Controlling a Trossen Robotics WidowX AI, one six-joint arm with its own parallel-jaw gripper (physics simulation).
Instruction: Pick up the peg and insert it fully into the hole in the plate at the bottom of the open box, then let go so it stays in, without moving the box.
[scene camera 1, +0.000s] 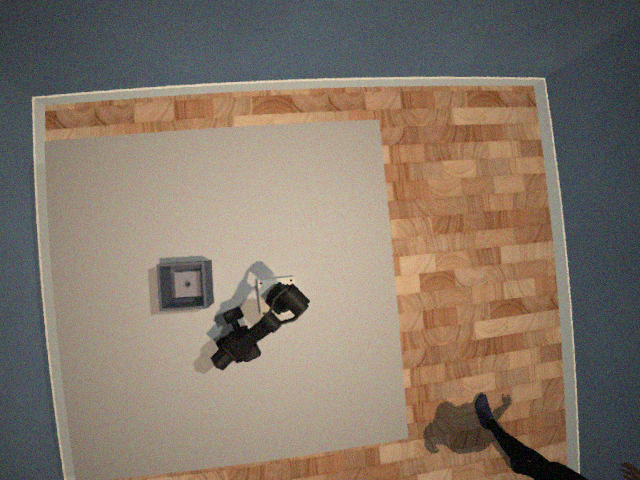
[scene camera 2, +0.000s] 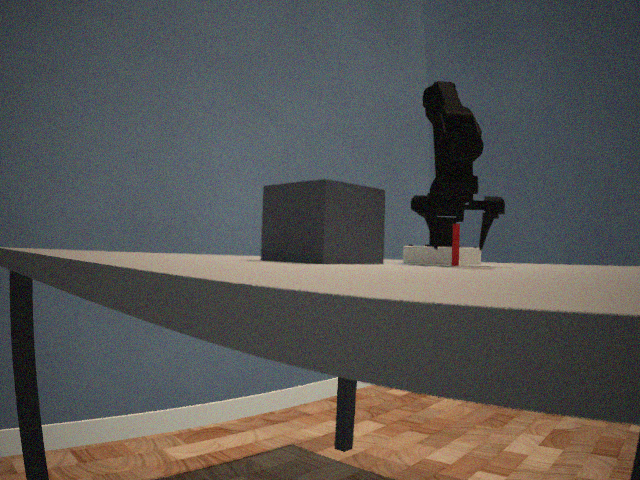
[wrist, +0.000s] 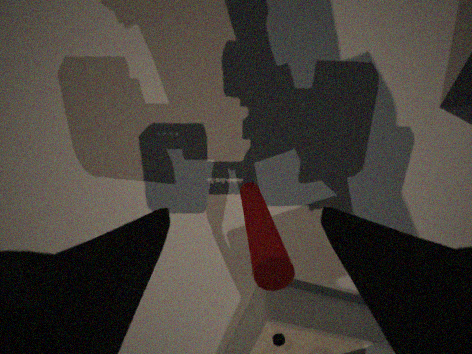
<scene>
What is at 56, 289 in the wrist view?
My gripper.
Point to my gripper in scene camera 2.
At 458, 249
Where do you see a red peg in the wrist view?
272, 268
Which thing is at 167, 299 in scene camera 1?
A grey box.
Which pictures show the pale plate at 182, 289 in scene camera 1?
Scene camera 1 only.
</scene>
